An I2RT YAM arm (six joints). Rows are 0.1 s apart.
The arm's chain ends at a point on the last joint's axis. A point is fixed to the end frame.
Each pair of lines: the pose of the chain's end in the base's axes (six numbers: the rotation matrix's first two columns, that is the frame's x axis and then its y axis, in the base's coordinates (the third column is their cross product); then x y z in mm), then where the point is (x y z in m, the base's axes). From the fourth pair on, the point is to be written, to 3 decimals.
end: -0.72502, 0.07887, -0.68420, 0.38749, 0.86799, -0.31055, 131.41, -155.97, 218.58
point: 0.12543 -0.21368 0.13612
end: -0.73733, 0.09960, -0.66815, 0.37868, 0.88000, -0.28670, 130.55, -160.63, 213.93
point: 0.12333 -0.21544 0.12962
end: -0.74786, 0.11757, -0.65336, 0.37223, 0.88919, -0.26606, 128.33, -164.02, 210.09
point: 0.11991 -0.21631 0.12430
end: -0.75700, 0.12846, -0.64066, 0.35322, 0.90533, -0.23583, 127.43, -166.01, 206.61
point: 0.119 -0.215 0.119
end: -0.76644, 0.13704, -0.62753, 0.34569, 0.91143, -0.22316, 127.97, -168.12, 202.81
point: 0.119 -0.216 0.114
